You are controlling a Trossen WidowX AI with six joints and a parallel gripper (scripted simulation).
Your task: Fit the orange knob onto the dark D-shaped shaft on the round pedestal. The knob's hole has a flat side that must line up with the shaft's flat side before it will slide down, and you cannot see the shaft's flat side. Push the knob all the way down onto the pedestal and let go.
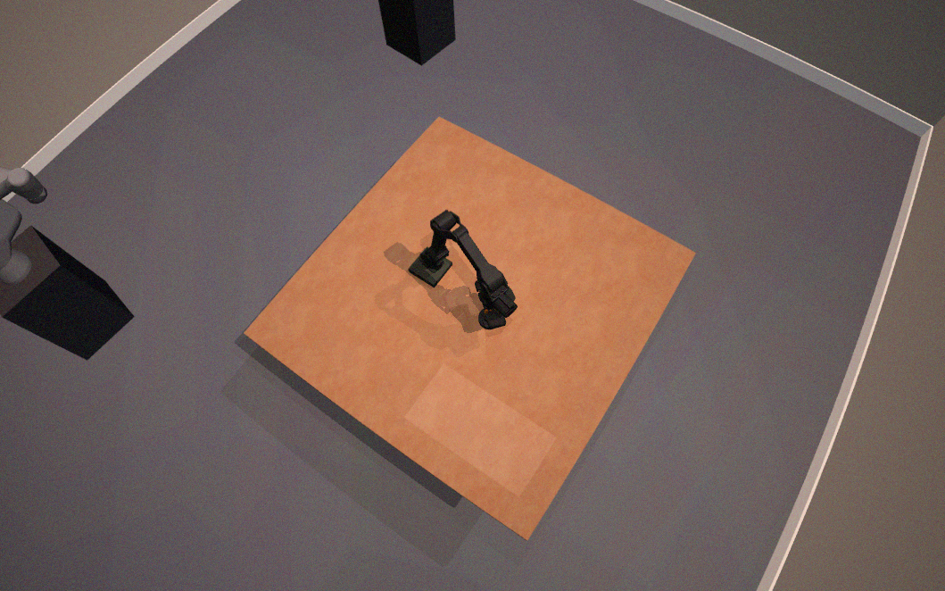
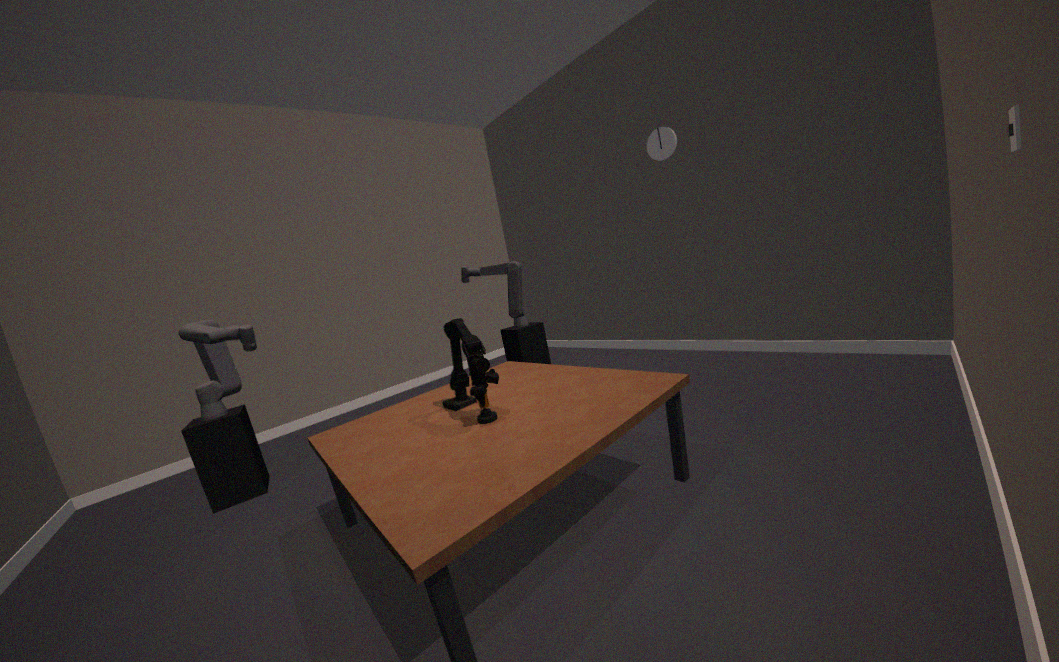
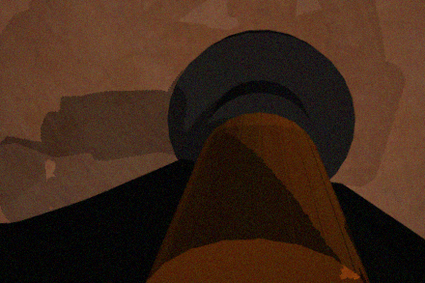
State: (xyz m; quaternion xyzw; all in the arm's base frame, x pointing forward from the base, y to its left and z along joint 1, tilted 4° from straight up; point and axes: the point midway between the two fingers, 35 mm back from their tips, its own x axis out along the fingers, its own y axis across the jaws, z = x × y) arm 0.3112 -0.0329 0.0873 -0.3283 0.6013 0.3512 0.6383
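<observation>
My gripper tip is 2 cm below the orange knob. From my gripper tip the other things lie so: pedestal 4 cm below.
</observation>
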